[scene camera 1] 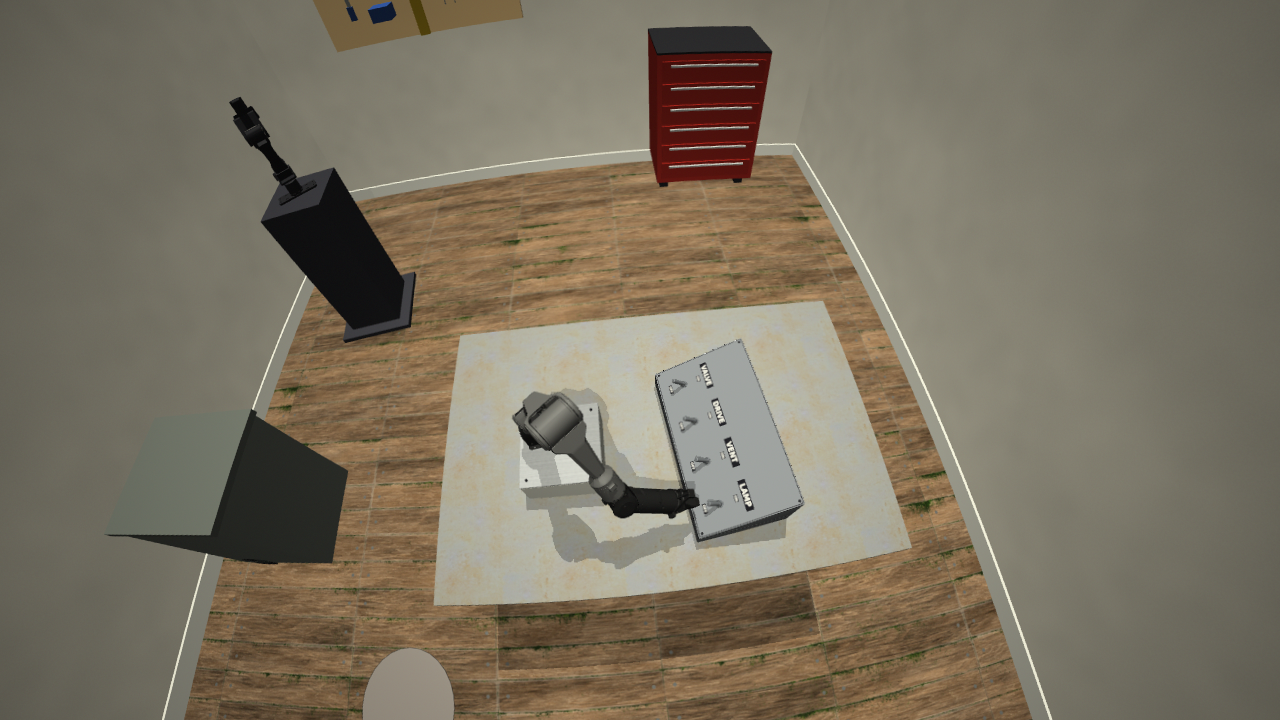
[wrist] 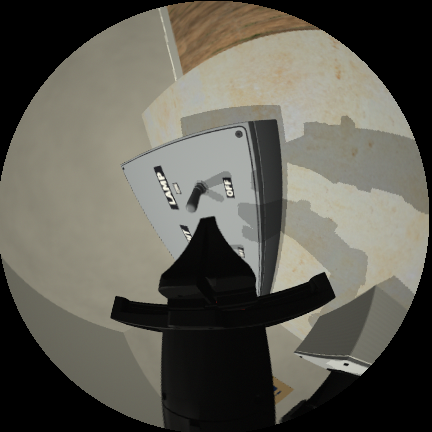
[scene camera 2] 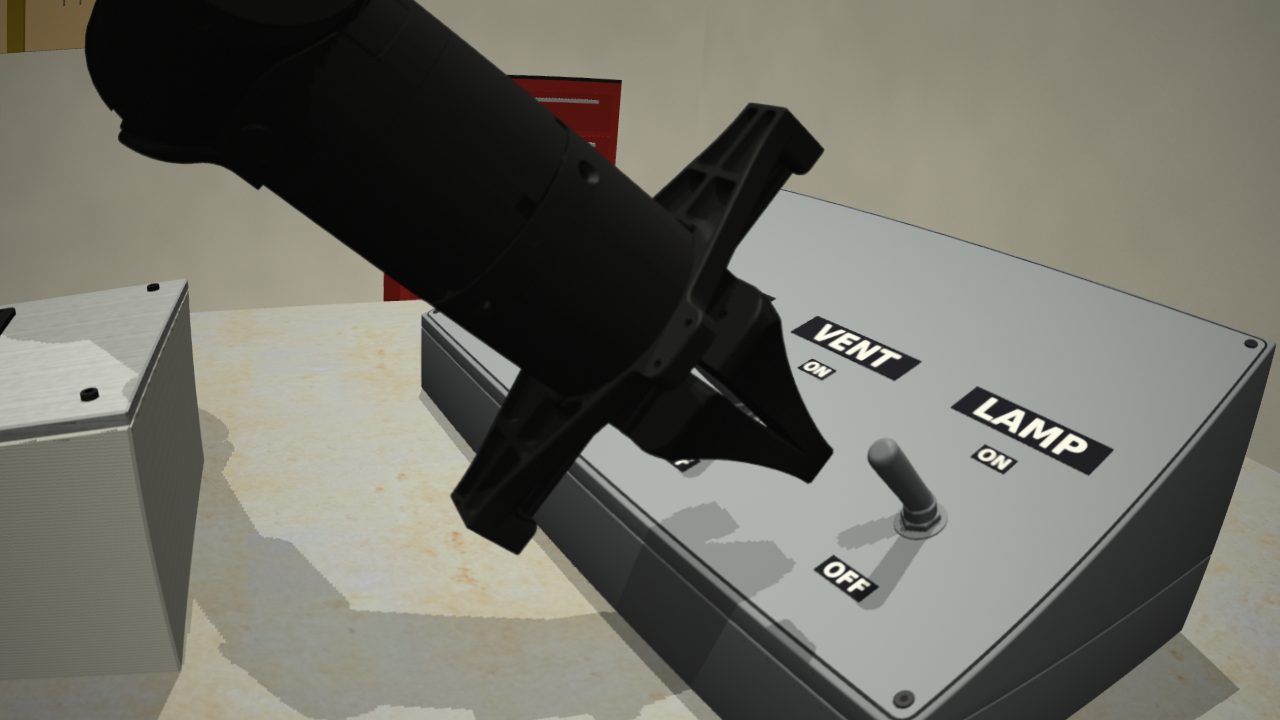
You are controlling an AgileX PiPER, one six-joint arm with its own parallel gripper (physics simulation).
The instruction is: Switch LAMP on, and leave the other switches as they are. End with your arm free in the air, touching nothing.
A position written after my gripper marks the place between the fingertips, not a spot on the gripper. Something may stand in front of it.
I see my gripper (scene camera 2: 805,455) and a lamp lever (scene camera 2: 887,459).
My gripper also shows in scene camera 1 (scene camera 1: 697,502) and in the wrist view (wrist: 209,224).
